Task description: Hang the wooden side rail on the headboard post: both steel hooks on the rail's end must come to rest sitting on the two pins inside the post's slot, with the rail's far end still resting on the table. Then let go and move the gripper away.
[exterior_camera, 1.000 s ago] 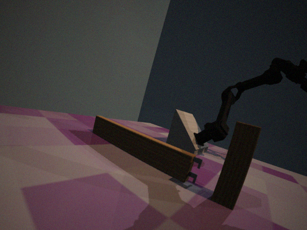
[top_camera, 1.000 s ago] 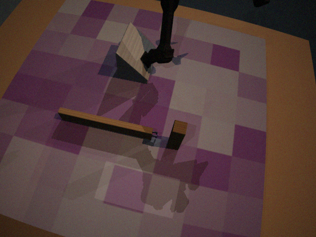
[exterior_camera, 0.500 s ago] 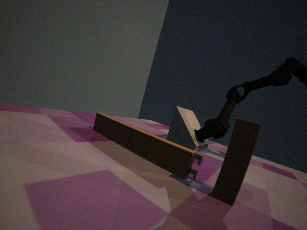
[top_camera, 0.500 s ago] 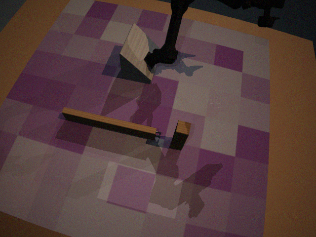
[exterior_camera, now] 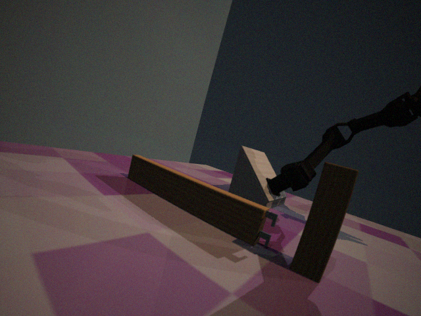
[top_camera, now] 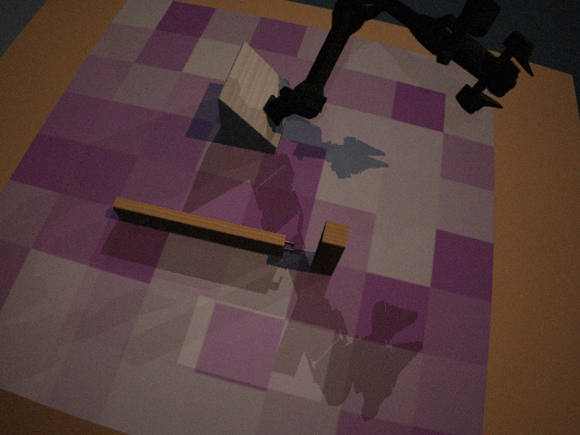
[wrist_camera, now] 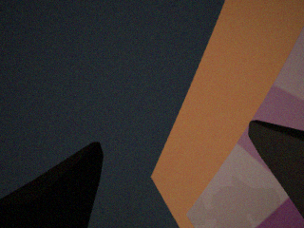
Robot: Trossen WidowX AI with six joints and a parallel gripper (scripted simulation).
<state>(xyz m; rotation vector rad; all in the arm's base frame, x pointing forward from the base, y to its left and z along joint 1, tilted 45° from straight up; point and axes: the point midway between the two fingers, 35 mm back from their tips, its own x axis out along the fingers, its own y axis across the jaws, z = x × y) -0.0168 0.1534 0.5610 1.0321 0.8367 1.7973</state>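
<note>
Now: gripper tip 400 mm short of the headboard post, 270 mm to the left of it and 250 mm above it.
</note>
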